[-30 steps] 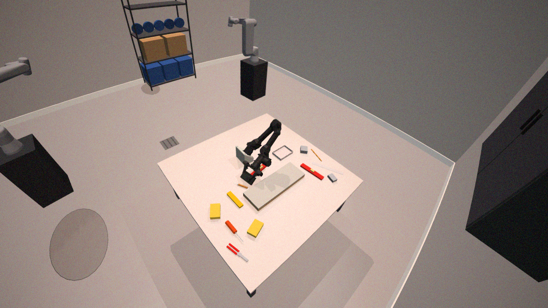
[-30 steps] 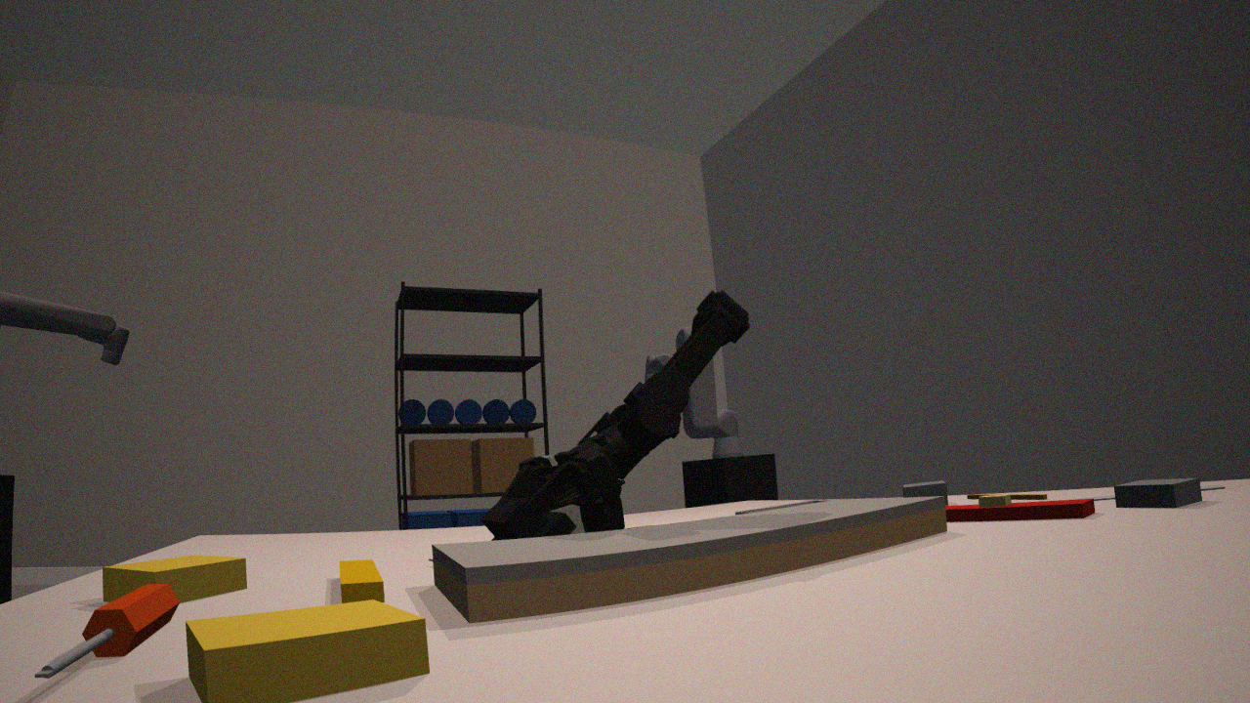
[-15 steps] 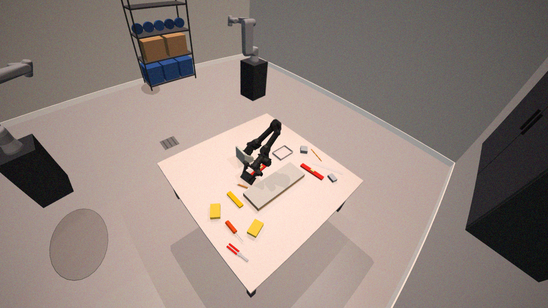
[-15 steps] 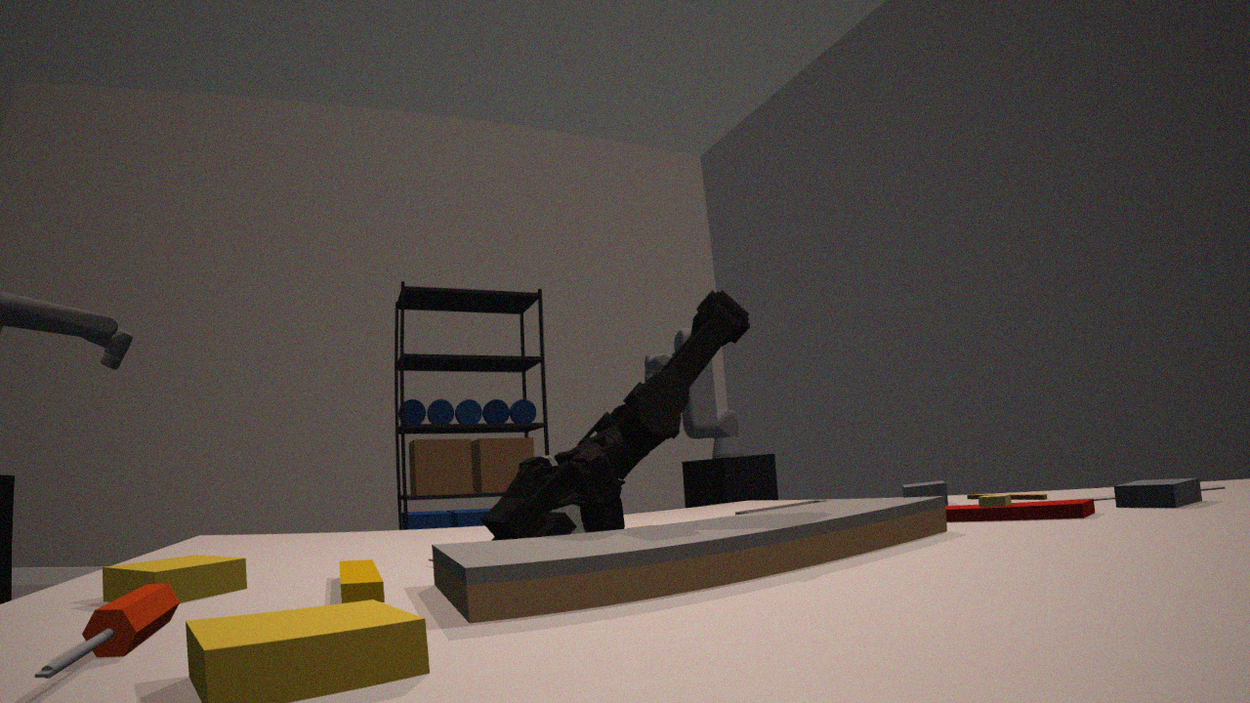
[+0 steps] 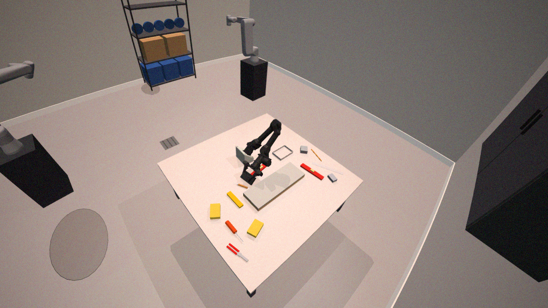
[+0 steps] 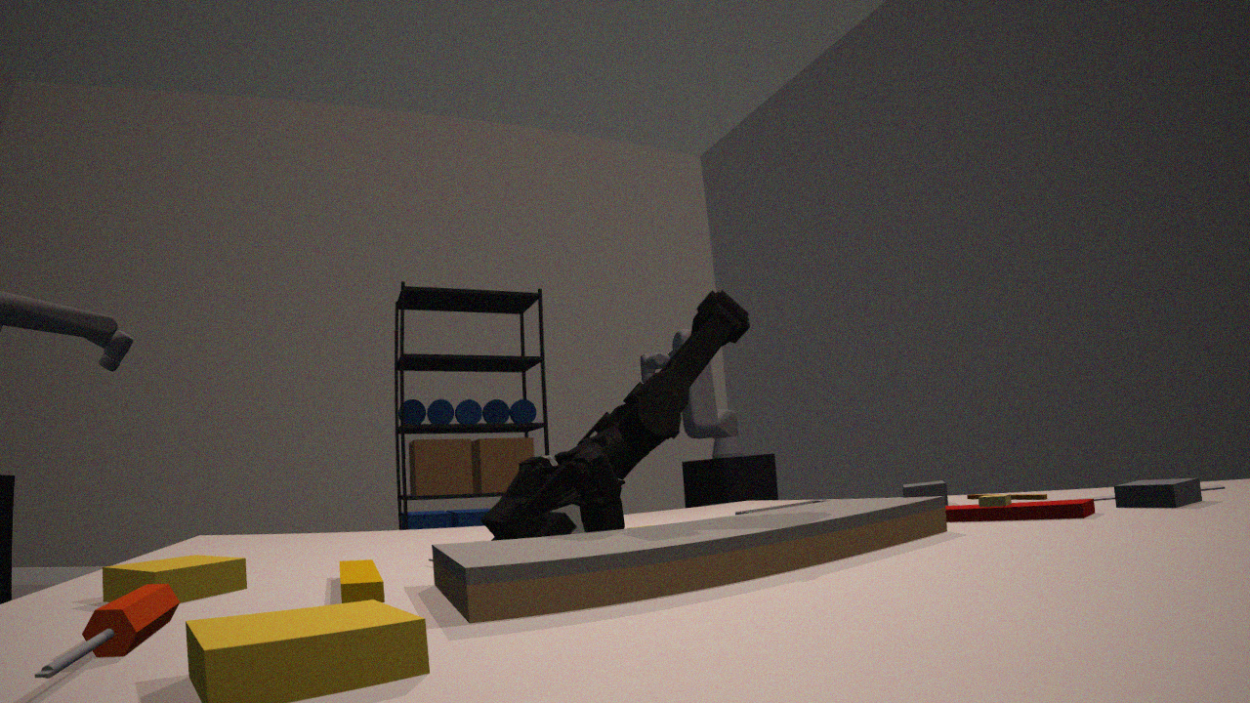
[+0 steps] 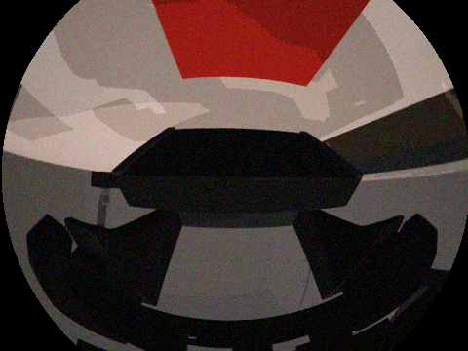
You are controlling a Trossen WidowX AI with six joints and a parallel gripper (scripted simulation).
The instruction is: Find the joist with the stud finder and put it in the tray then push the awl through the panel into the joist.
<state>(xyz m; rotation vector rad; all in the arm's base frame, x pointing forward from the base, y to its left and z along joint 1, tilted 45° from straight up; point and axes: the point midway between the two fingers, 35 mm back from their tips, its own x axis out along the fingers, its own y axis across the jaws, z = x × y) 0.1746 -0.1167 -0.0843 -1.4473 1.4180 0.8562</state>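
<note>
Right now the stud finder is 1 cm below my gripper tip and 1 cm ahead of it. The rest, counted from my gripper tip: grey tray: 47 cm to the left, 5 cm below; then awl: 7 cm to the right, 5 cm below, 1 cm behind; then pencil: 69 cm to the left, 24 cm ahead, 6 cm below.
</note>
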